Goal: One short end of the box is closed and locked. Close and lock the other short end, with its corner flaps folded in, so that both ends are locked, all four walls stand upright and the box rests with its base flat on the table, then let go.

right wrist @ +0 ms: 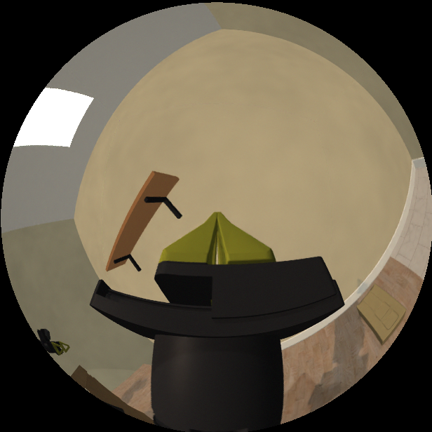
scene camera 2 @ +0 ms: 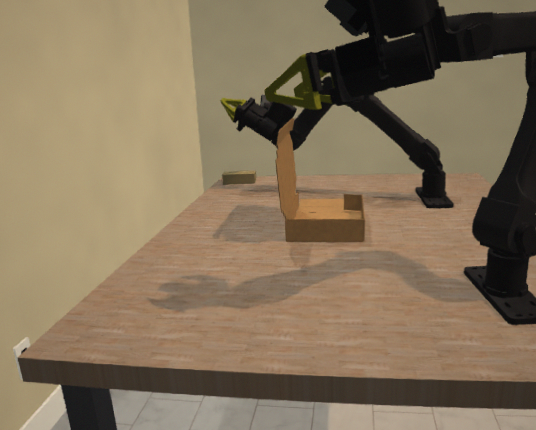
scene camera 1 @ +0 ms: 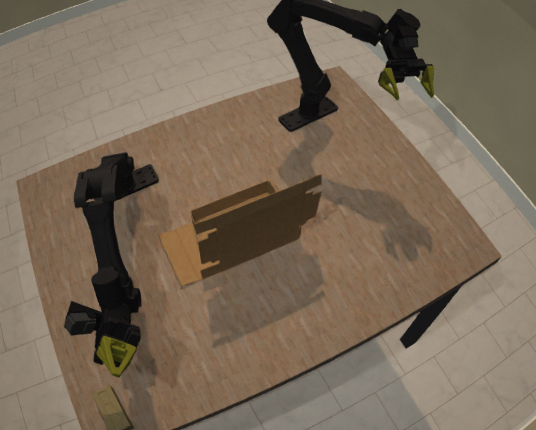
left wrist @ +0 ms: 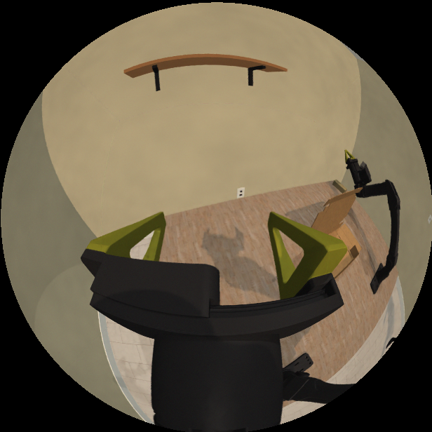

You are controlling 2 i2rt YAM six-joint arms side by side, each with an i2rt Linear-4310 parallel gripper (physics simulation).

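Where they show: left gripper, fingertip midpoint: (scene camera 2: 281, 94) (scene camera 1: 415, 97); right gripper, fingertip midpoint: (scene camera 2: 221, 99) (scene camera 1: 115, 375); left arm's base at its link origin: (scene camera 2: 504, 294) (scene camera 1: 308, 114); right arm's base at its link origin: (scene camera 2: 433, 198) (scene camera 1: 124, 186).
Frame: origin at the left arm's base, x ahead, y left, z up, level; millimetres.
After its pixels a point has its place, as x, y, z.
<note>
The cardboard box (scene camera 1: 231, 204) @(170, -398, 10) (scene camera 2: 325, 230) @(267, -294, 27) (left wrist: 350, 252) sits base down on the table. One short end stands closed, facing scene camera 2. At the other, the end panel (scene camera 1: 182, 255) @(230, -586, 5) lies outward, flat. A small corner flap (scene camera 2: 353, 202) @(174, -516, 27) stands across the box's far right corner there; the other corner flap is hidden. The broad lid panel (scene camera 1: 255, 232) @(341, -437, 126) (scene camera 2: 286, 172) @(345, -400, 138) (left wrist: 336, 212) stands upright. My left gripper (scene camera 1: 415, 97) @(352, 27, 335) (left wrist: 216, 217) is open, empty, high beyond the closed end. My right gripper (scene camera 1: 117, 373) @(535, -862, 288) (scene camera 2: 223, 100) @(535, -862, 288) (left wrist: 345, 149) (right wrist: 216, 217) is shut, empty, raised, away from the box.
A yellowish block (scene camera 1: 113, 407) @(501, -934, 33) (scene camera 2: 239, 177) @(500, -917, 23) (left wrist: 340, 186) (right wrist: 382, 312) lies at the table corner near my right gripper. A wooden shelf (left wrist: 210, 60) (right wrist: 137, 220) is fixed to the wall. The lid panel rises well above the box walls.
</note>
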